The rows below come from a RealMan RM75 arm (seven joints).
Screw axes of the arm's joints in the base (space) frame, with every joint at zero. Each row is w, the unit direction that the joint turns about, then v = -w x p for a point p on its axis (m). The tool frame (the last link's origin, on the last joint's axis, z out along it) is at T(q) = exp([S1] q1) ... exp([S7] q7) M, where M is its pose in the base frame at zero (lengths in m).
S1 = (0, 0, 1, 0, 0, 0)
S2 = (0, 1, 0, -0.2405, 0, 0)
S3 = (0, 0, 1, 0, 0, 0)
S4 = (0, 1, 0, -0.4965, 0, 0)
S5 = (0, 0, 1, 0, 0, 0)
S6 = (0, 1, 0, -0.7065, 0, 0)
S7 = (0, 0, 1, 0, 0, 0)
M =
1 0 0 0
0 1 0 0
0 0 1 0.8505
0 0 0 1
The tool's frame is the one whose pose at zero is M.
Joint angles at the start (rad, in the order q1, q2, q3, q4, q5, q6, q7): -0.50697, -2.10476, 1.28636, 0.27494, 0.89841, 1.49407, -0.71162
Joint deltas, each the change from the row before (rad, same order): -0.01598, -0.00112, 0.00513, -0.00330, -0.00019, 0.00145, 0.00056; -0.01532, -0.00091, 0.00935, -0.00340, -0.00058, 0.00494, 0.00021; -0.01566, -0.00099, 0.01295, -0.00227, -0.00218, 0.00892, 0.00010; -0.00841, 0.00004, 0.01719, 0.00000, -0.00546, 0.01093, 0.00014; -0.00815, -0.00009, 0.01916, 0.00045, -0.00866, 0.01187, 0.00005; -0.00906, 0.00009, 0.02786, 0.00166, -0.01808, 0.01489, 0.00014; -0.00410, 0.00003, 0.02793, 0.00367, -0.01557, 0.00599, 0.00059; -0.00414, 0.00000, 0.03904, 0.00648, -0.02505, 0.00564, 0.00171
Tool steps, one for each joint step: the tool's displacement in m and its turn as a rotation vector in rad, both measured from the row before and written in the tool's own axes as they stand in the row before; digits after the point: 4 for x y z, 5 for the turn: 0.0016, 0.0006, 0.0056, -0.01746, 0.00333, 0.00375; 0.0015, 0.0015, 0.0055, -0.02251, 0.00372, 0.00282; 0.0020, 0.0021, 0.0058, -0.02774, 0.00665, 0.00324; 0.0015, 0.0025, 0.0035, -0.02490, 0.00632, 0.00183; 0.0018, 0.0025, 0.0036, -0.02478, 0.00832, 0.00135; 0.0025, 0.0029, 0.0043, -0.02835, 0.01327, 0.00121; 0.0008, 0.0026, 0.0030, -0.02120, 0.00439, 0.00063; 0.0011, 0.0031, 0.0039, -0.02462, 0.00655, 0.00151
